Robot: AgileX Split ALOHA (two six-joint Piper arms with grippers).
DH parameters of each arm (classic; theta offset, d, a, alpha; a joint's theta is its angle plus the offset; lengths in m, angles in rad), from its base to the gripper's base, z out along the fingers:
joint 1: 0 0.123 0 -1.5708
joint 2: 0.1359 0 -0.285 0
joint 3: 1.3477 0 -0.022 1.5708
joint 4: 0 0.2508 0 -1.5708
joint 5: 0 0 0.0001 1.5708
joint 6: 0 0.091 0 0
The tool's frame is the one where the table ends.
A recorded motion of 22 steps. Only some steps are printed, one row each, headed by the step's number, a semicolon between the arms.
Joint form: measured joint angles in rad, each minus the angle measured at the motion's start. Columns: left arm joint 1, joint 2, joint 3, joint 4, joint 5, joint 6; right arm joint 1, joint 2, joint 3, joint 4, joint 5, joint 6.
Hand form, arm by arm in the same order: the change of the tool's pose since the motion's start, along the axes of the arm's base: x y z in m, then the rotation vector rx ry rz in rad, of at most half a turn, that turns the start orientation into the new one. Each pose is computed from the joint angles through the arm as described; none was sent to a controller.
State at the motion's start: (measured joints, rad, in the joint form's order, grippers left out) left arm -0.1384 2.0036 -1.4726 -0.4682 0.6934 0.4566; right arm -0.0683 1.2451 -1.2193 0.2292 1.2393 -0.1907
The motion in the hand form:
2: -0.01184 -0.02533 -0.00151 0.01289 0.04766 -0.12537; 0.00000 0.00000 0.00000 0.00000 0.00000 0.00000
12: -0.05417 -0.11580 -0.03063 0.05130 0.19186 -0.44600; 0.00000 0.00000 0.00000 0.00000 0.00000 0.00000
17: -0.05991 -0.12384 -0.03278 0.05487 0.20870 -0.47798; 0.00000 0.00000 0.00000 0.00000 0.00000 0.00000
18: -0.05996 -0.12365 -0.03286 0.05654 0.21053 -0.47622; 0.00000 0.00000 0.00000 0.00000 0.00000 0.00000
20: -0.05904 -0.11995 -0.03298 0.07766 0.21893 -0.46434; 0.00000 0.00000 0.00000 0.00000 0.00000 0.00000
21: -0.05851 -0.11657 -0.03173 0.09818 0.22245 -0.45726; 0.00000 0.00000 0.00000 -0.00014 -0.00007 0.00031
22: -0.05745 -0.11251 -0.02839 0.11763 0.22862 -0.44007; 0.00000 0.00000 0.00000 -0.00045 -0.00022 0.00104
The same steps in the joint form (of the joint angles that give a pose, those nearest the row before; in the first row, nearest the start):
2: -0.0579 -0.0013 0.0000 -0.0001 0.0715 0.0447; 0.0000 0.0000 0.0000 0.0000 0.0000 0.0000
12: -0.2863 0.0627 0.0000 0.0016 0.1854 0.0966; 0.0000 0.0000 0.0000 0.0000 0.0000 0.0000
17: -0.3084 0.0675 0.0000 0.0006 0.2009 0.1012; 0.0000 0.0000 0.0000 0.0000 0.0000 0.0000
18: -0.3084 0.0675 0.0000 0.0034 0.2018 0.0975; 0.0000 0.0000 0.0000 0.0000 0.0000 0.0000
20: -0.3036 0.0664 -0.0012 0.0335 0.2091 0.0733; 0.0000 0.0000 0.0000 0.0000 0.0000 0.0000
21: -0.2998 0.0620 -0.0022 0.0619 0.2166 0.0545; 0.0000 0.0000 0.0000 0.0000 0.0000 -0.0003
22: -0.2942 0.0551 -0.0078 0.0935 0.2305 0.0234; 0.0000 0.0000 0.0000 0.0000 0.0000 -0.0012

